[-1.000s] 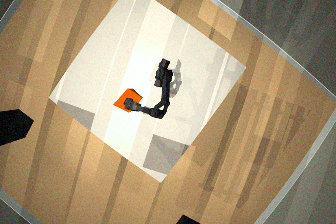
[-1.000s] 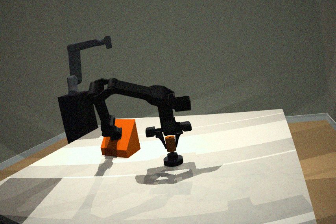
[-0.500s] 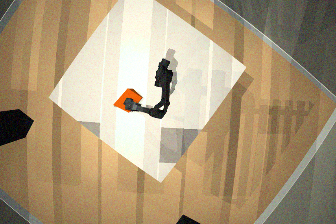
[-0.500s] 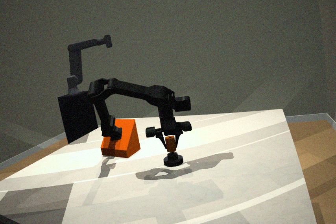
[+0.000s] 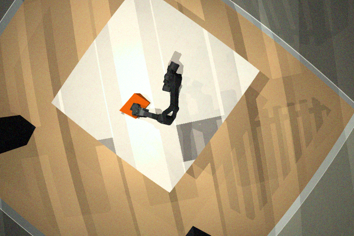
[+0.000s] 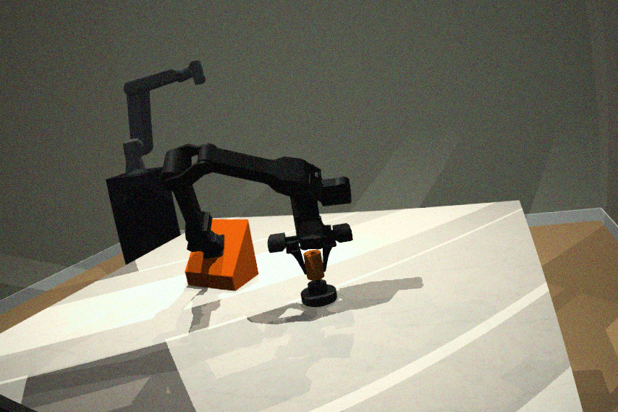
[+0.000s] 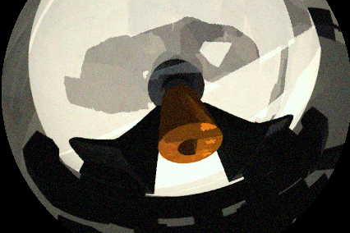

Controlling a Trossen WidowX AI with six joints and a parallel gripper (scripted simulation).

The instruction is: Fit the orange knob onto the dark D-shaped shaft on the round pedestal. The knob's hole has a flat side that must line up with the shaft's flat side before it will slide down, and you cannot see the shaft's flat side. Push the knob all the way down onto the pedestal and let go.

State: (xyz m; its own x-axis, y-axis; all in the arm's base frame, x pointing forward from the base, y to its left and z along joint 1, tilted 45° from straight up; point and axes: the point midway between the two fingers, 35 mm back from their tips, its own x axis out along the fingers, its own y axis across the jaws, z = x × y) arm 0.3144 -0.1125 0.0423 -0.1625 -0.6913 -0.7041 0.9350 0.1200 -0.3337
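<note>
The orange knob is 2 cm above my gripper tip. The rest, counted from my gripper tip: round dark pedestal: 4 cm below.
</note>
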